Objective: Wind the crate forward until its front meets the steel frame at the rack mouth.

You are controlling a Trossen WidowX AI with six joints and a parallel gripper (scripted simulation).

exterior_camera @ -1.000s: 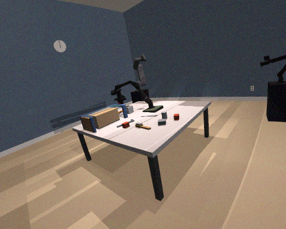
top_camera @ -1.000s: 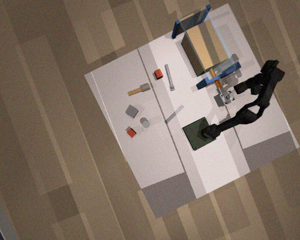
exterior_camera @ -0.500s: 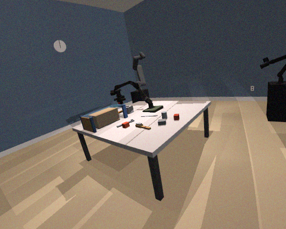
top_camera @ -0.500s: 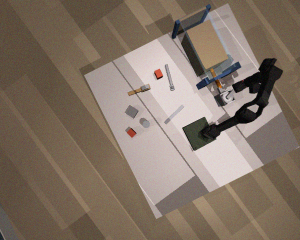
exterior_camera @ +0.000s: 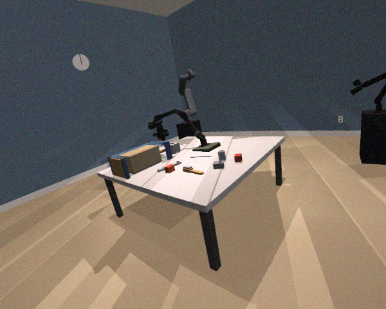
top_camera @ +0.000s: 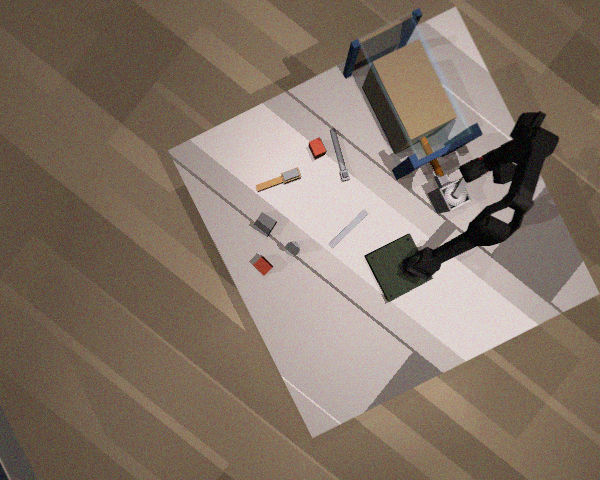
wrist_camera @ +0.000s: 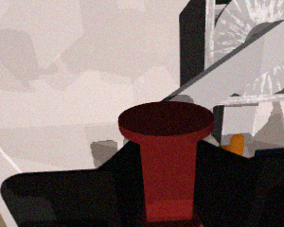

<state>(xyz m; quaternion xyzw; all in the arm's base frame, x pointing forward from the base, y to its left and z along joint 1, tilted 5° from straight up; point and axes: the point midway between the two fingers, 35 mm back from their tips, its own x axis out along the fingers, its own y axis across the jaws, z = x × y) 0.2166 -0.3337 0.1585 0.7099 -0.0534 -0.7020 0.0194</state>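
The winch handle lies 20 mm behind my gripper tip, 30 mm to the left of it and 10 mm below it. From my gripper tip the other things lie so: blue frame (110 mm ahead, 80 mm to the left, 10 mm below); then red knob (20 mm above); then grey winch (70 mm behind, 80 mm to the left, 80 mm below).
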